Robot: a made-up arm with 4 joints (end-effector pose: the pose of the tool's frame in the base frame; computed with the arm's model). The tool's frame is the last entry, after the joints. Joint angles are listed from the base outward.
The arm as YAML. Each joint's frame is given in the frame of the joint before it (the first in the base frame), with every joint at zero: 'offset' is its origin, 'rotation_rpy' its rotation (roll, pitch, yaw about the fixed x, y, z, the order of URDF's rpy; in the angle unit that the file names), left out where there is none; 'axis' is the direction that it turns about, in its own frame. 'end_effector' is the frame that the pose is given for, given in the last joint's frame.
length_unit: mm
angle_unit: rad
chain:
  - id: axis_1
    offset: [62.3, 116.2, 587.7]
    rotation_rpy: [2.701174, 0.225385, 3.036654]
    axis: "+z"
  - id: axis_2
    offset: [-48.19, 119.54, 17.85]
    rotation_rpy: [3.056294, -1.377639, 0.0]
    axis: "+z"
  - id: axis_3
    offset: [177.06, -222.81, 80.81]
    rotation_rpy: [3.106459, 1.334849, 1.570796]
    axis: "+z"
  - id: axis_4
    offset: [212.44, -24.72, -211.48]
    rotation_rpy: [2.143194, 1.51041, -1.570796]
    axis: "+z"
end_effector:
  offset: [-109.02, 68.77, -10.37]
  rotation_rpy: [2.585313, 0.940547, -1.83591]
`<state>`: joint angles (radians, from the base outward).
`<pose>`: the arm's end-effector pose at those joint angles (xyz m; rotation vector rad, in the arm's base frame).
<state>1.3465 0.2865 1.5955 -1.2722</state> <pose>0.1224 0.2462 0.3094 2.2126 0.5797 -1.0770</pose>
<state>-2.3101 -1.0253 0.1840 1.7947</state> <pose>-0.2434 0.0928 0.2617 -1.4226 -1.0223 1.1411</pose>
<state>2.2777 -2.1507 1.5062 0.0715</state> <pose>0.2212 -0.2699 0.7590 1.6096 -1.3143 -0.2328</pose>
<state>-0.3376 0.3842 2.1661 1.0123</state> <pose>-0.1438 0.2978 0.2035 -1.3738 1.7698 0.9462</pose>
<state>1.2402 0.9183 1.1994 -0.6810</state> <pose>0.0683 0.1101 0.3529 0.8864 1.2980 -1.0079</pose>
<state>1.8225 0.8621 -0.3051 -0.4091</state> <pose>0.2183 0.0631 0.5165 -0.2095 0.8029 -1.1229</pose>
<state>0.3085 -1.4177 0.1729 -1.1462</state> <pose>0.1962 0.2614 0.6210 2.3815 -0.7687 0.1607</pose>
